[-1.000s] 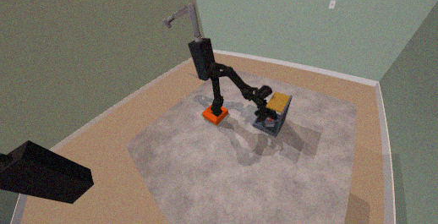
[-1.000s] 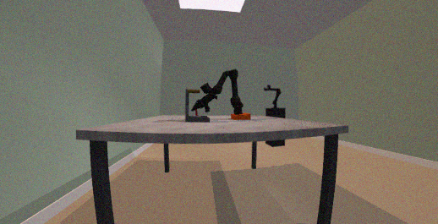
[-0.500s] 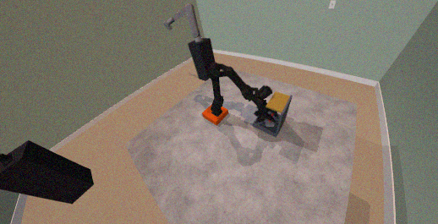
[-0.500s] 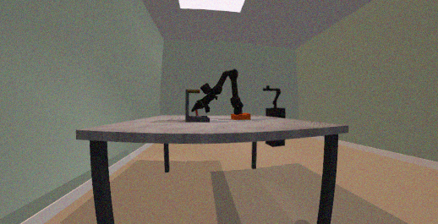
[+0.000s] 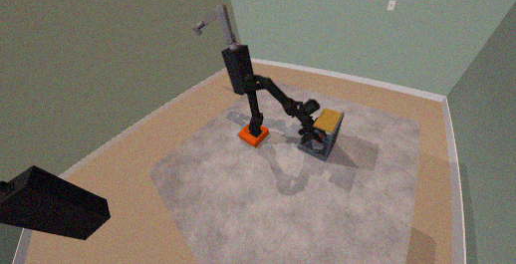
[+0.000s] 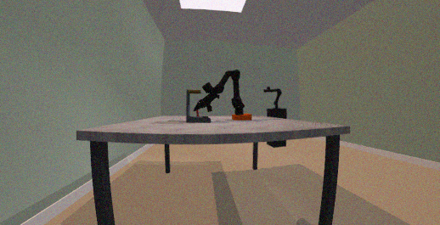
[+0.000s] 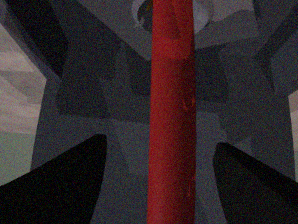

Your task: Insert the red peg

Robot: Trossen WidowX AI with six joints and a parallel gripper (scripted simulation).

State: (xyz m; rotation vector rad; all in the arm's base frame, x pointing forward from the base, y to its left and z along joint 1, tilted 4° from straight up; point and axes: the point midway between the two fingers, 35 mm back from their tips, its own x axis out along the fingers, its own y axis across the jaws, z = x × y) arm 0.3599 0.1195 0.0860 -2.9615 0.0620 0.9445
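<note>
The red peg lies 3 cm behind my gripper tip and 1 cm below it. From my gripper tip the other things lie so: yellow roof (14 cm above, 1 cm to the left).
</note>
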